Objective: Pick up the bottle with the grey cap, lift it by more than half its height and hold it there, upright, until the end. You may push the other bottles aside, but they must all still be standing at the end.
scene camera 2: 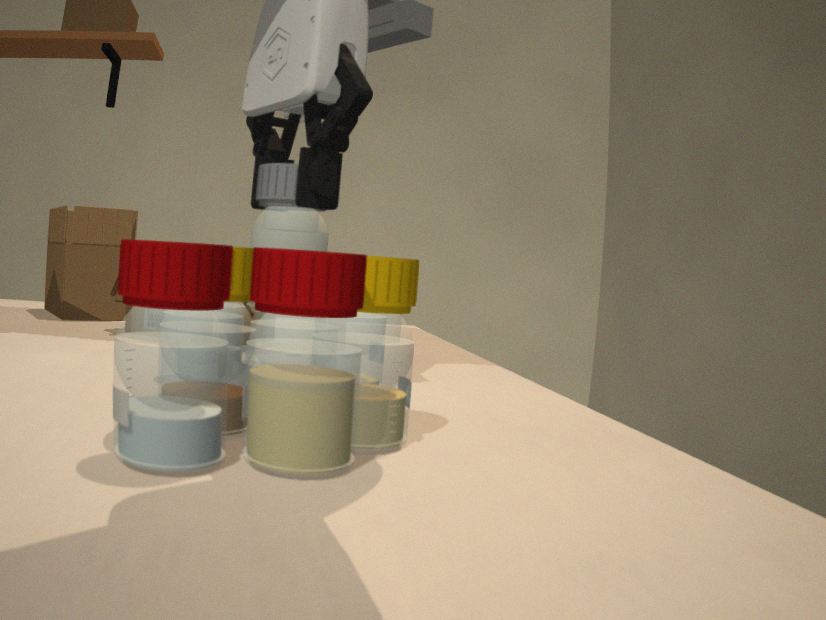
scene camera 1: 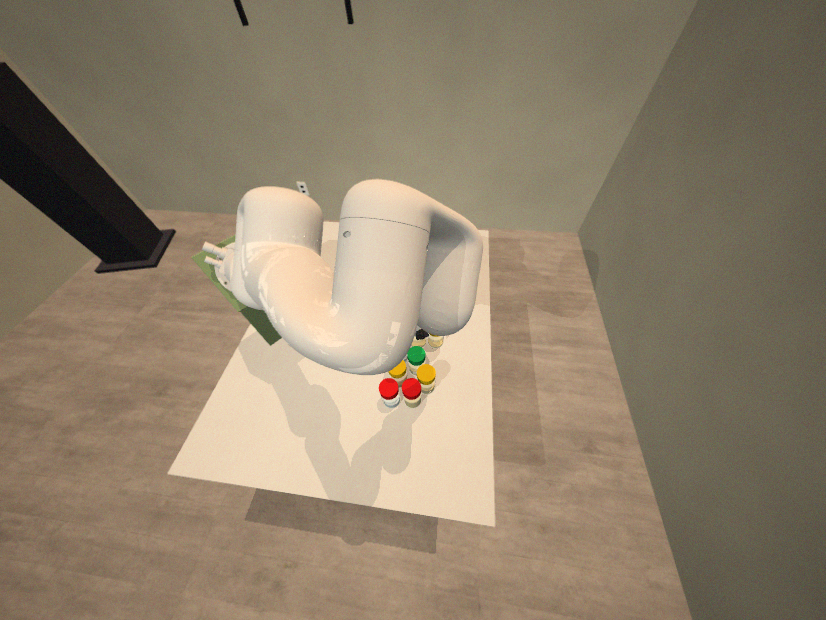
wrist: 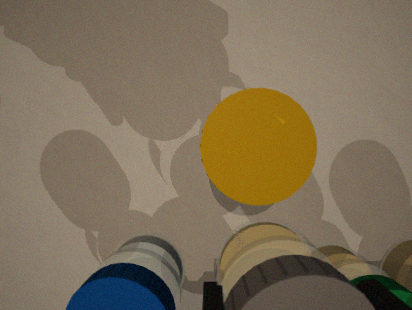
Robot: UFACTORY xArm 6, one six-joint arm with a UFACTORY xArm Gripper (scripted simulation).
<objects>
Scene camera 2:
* my gripper: 292,209
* cardboard box: 80,275
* yellow-capped bottle: 391,284
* red-capped bottle: 170,375
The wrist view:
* yellow-capped bottle: 258,146
</objects>
